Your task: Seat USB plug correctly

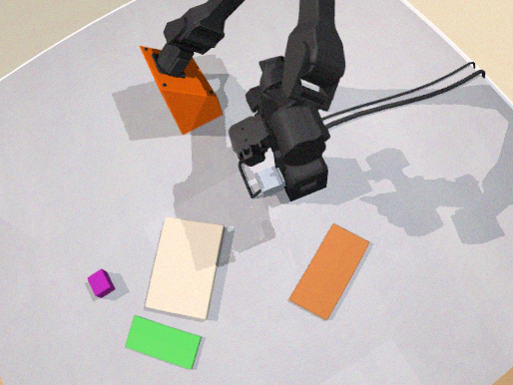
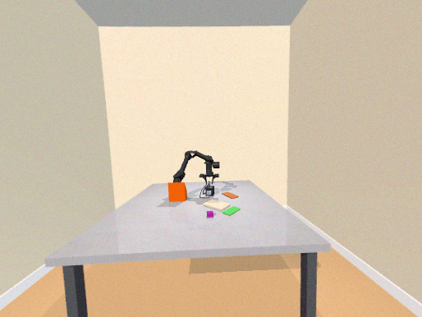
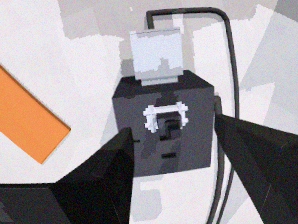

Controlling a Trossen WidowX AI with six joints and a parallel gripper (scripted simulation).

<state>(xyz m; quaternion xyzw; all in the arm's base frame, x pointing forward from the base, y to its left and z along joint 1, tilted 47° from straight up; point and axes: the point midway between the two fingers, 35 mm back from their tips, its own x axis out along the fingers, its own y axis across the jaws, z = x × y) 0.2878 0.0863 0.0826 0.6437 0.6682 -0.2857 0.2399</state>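
Now: the dark USB plug 2 cm below my gripper tip. Also, from my gripper tip: white-framed socket 1 cm to the left, 4 cm below; orange plastic piece 19 cm ahead, 1 cm to the right, 10 cm below; cream slab 7 cm ahead, 25 cm to the right, 10 cm below.
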